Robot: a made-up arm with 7 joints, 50 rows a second.
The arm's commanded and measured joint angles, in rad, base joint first. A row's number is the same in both.
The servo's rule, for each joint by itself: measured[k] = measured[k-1] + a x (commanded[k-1-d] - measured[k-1]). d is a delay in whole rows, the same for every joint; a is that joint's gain. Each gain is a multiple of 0.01, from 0.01 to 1. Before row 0 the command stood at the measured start. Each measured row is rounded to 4 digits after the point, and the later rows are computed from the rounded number. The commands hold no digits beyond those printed.
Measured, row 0:
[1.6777, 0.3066, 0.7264, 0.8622, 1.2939, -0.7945, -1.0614]
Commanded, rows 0 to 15:
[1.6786, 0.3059, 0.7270, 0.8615, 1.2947, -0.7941, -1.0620]
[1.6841, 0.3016, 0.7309, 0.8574, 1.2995, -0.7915, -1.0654]
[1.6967, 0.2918, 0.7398, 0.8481, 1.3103, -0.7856, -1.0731]
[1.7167, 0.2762, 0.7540, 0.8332, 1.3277, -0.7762, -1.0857]
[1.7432, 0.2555, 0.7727, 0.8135, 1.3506, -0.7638, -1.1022]
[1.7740, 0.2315, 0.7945, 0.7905, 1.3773, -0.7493, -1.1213]
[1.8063, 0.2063, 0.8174, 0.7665, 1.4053, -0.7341, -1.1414]
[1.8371, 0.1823, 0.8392, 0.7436, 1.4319, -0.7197, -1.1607]
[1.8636, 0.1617, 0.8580, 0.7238, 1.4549, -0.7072, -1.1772]
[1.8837, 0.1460, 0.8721, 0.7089, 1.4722, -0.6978, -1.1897]
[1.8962, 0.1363, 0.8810, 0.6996, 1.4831, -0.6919, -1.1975]
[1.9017, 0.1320, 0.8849, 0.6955, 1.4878, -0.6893, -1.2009]
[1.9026, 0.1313, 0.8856, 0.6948, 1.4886, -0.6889, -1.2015]
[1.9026, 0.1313, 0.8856, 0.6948, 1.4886, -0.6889, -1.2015]
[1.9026, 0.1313, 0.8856, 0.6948, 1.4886, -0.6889, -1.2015]
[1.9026, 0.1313, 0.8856, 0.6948, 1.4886, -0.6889, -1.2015]
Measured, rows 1 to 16:
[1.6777, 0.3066, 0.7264, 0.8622, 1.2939, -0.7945, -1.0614]
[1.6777, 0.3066, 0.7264, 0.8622, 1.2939, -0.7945, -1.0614]
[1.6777, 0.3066, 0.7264, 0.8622, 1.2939, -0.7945, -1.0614]
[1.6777, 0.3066, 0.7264, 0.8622, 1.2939, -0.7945, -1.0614]
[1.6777, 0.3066, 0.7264, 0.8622, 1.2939, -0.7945, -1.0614]
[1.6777, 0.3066, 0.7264, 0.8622, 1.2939, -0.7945, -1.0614]
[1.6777, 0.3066, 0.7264, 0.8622, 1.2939, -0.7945, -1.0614]
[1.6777, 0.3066, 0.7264, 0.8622, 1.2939, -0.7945, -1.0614]
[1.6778, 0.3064, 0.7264, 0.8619, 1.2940, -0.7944, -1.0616]
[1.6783, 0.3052, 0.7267, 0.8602, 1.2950, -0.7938, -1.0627]
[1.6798, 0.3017, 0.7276, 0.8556, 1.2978, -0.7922, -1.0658]
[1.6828, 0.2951, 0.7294, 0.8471, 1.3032, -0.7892, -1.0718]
[1.6876, 0.2848, 0.7324, 0.8343, 1.3117, -0.7844, -1.0809]
[1.6945, 0.2709, 0.7367, 0.8177, 1.3235, -0.7777, -1.0930]
[1.7034, 0.2541, 0.7423, 0.7982, 1.3382, -0.7694, -1.1075]
[1.7141, 0.2354, 0.7491, 0.7775, 1.3551, -0.7600, -1.1235]
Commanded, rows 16 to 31:
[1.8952, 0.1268, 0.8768, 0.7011, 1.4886, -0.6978, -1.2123]
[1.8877, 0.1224, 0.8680, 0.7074, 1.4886, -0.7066, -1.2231]
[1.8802, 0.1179, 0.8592, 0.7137, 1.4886, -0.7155, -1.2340]
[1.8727, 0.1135, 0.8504, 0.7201, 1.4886, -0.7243, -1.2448]
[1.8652, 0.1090, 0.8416, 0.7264, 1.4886, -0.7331, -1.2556]
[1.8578, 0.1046, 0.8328, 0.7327, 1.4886, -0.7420, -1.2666]
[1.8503, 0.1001, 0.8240, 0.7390, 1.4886, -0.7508, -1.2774]
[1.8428, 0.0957, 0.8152, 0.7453, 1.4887, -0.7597, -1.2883]
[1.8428, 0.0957, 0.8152, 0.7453, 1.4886, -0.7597, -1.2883]
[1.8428, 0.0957, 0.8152, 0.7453, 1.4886, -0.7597, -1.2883]
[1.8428, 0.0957, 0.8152, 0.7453, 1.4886, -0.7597, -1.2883]
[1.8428, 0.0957, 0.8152, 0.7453, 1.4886, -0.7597, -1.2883]
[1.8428, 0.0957, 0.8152, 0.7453, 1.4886, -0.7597, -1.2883]
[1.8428, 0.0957, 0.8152, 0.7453, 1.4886, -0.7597, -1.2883]
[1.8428, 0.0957, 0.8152, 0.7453, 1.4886, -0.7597, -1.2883]
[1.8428, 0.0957, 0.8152, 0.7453, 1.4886, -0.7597, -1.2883]
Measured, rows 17 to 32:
[1.7261, 0.2162, 0.7567, 0.7571, 1.3731, -0.7500, -1.1396]
[1.7387, 0.1979, 0.7648, 0.7388, 1.3909, -0.7401, -1.1546]
[1.7513, 0.1819, 0.7729, 0.7239, 1.4075, -0.7309, -1.1675]
[1.7633, 0.1689, 0.7807, 0.7131, 1.4220, -0.7230, -1.1775]
[1.7744, 0.1591, 0.7880, 0.7061, 1.4340, -0.7165, -1.1847]
[1.7847, 0.1519, 0.7948, 0.7018, 1.4438, -0.7113, -1.1897]
[1.7941, 0.1465, 0.8012, 0.6991, 1.4519, -0.7070, -1.1932]
[1.8028, 0.1425, 0.8071, 0.6975, 1.4585, -0.7036, -1.1957]
[1.8102, 0.1384, 0.8120, 0.6989, 1.4639, -0.7025, -1.2007]
[1.8164, 0.1342, 0.8159, 0.7021, 1.4683, -0.7033, -1.2074]
[1.8215, 0.1300, 0.8189, 0.7065, 1.4720, -0.7056, -1.2154]
[1.8256, 0.1257, 0.8211, 0.7117, 1.4750, -0.7092, -1.2242]
[1.8288, 0.1214, 0.8225, 0.7173, 1.4774, -0.7137, -1.2336]
[1.8311, 0.1170, 0.8232, 0.7232, 1.4794, -0.7191, -1.2435]
[1.8326, 0.1126, 0.8233, 0.7292, 1.4811, -0.7251, -1.2537]
[1.8334, 0.1082, 0.8227, 0.7353, 1.4825, -0.7317, -1.2641]

